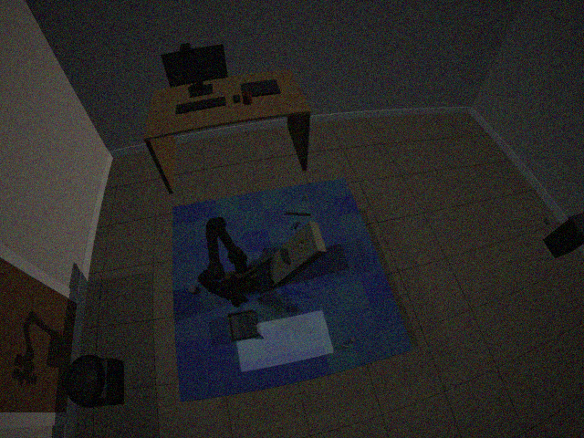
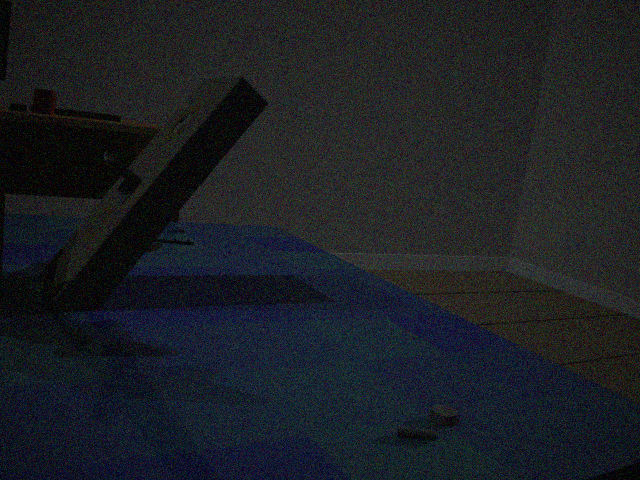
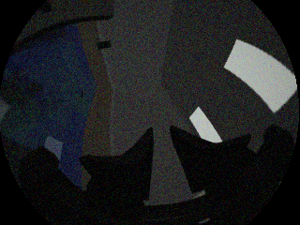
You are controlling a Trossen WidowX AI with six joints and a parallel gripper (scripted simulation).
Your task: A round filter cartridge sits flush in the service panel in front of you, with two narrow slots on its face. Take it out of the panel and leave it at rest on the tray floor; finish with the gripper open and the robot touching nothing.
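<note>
Now: gripper tip 35 cm short of the filter cartridge, 26 cm to the right of it and 16 cm above it. Also, from my gripper tip: pale block 71 cm to the left, 42 cm below, 10 cm behind.
</note>
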